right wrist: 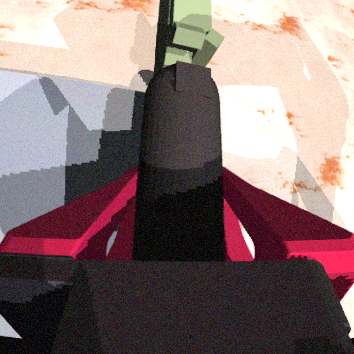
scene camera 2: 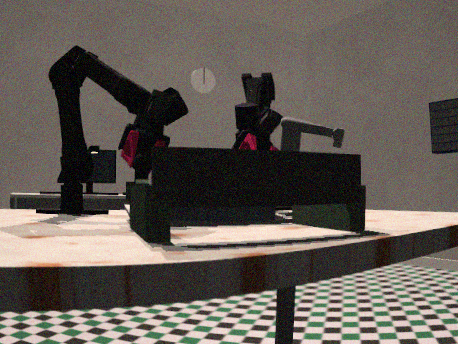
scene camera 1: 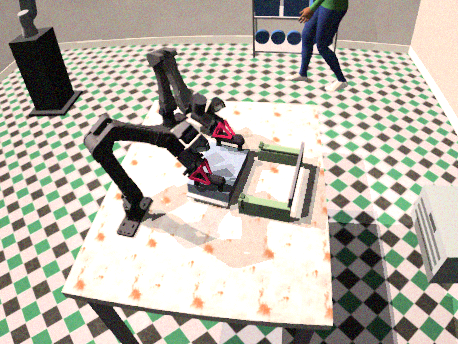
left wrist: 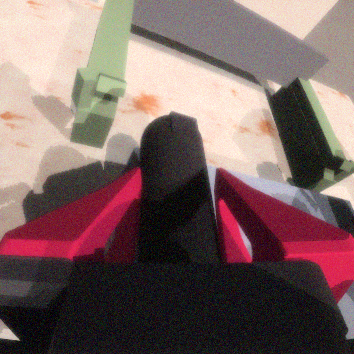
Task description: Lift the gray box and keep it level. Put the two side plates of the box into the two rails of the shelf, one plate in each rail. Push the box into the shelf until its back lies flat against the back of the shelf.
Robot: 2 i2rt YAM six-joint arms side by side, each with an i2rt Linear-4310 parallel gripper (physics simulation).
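Places are measured from the left arm's base along level axes (x ahead, y left, z up), in centimetres.
Pixels of known places: left gripper, fingertip midpoint: (scene camera 1: 233, 137) (left wrist: 177, 178); right gripper, fingertip midpoint: (right wrist: 179, 176) (scene camera 2: 140, 168) (scene camera 1: 211, 181); left arm's base, link origin: (scene camera 1: 169, 124); right arm's base, link origin: (scene camera 2: 72, 213) (scene camera 1: 134, 216).
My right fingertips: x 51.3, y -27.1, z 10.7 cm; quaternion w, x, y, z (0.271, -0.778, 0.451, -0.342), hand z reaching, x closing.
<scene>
Ahead of a thing's pixels: the offset from my right fingertips to its top centre. "pt": to the spot under its first point. Level surfaces: height alone.
The gray box {dx -5.7, dy +11.5, dz +3.6 cm} (scene camera 1: 225, 162) (left wrist: 280, 189) (right wrist: 35, 135) looks about level in front of the shelf's open side; a gap below it cannot be told. My left gripper (scene camera 1: 239, 141) (left wrist: 177, 178) is shut on the box's upper side plate in scene camera 1. My right gripper (scene camera 1: 218, 182) (right wrist: 179, 176) is shut on the lower side plate. The plates are mostly hidden by the fingers. The shelf has two green rails, the upper rail {pt dx +9.7, dy +33.4, dz -5.6 cm} (scene camera 1: 280, 154) and lower rail {dx +20.9, dy +4.8, dz -3.5 cm} (scene camera 1: 265, 206), and a dark back board (scene camera 1: 298, 175) (scene camera 2: 255, 177) (left wrist: 220, 37). The right fingertips are close to the lower rail's front end.
The shelf stands on the table {dz -10.8 cm} (scene camera 1: 175, 270) near its right edge in scene camera 1. A black pedestal (scene camera 1: 42, 72), a person (scene camera 1: 320, 40) and a rack (scene camera 1: 254, 35) stand beyond the table. A pale cabinet (scene camera 1: 442, 225) is at the right.
</scene>
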